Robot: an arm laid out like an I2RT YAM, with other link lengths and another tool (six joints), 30 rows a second.
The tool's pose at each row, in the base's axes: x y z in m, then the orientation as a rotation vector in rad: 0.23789 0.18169 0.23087 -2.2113 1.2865 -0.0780; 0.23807 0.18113 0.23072 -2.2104 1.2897 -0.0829; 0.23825 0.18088 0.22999 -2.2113 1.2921 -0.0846; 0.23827 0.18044 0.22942 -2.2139 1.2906 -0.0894; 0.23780 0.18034 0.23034 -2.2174 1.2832 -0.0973; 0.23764 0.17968 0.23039 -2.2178 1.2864 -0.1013; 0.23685 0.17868 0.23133 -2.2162 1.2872 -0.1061; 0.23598 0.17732 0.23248 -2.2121 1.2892 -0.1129; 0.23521 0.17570 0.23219 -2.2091 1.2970 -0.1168; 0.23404 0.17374 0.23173 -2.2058 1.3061 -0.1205; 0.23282 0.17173 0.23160 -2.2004 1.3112 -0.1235; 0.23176 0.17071 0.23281 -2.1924 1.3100 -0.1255
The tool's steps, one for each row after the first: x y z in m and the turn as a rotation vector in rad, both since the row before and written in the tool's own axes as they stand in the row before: 0.00059 0.00014 -0.00007 0.0012 0.0041 0.0012; 0.00046 0.00032 0.00056 -0.0010 0.0024 0.0007; 0.00050 0.00043 0.00029 0.0001 0.0032 -0.0029; -0.00037 -0.00006 -0.00097 0.0026 0.0031 -0.0075; 0.00044 0.00035 -0.00038 -0.0002 0.0040 0.0009; 0.00020 0.00051 -0.00149 0.0026 0.0029 0.0001; 0.00041 0.00060 -0.00184 0.0048 0.0039 0.0013; 0.00098 0.00135 -0.00072 0.0008 0.0048 0.0050; 0.00110 0.00186 -0.00086 0.0004 0.0051 0.0060; 0.00106 0.00175 -0.00117 0.0034 0.0024 0.0045; 0.00006 0.00057 -0.00182 0.0075 -0.0017 0.0021
